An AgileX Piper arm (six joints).
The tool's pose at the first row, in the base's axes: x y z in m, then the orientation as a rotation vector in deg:
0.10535 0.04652 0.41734 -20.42 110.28 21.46
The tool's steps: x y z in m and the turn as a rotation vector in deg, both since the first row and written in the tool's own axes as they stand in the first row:
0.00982 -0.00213 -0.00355 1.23 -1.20 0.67
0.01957 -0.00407 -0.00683 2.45 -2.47 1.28
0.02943 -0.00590 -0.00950 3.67 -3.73 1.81
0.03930 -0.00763 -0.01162 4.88 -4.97 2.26
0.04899 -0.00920 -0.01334 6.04 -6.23 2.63
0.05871 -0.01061 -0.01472 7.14 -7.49 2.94
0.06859 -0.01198 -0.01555 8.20 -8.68 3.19
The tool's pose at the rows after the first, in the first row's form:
0.09969 0.04240 0.40930 -18.68 109.42 20.84
0.09421 0.03856 0.40125 -17.00 108.46 20.20
0.08915 0.03508 0.39289 -15.41 107.48 19.50
0.08450 0.03191 0.38433 -13.91 106.49 18.77
0.08018 0.02907 0.37581 -12.52 105.44 18.03
0.07607 0.02652 0.36715 -11.24 104.37 17.32
0.07235 0.02422 0.35815 -10.06 103.34 16.60

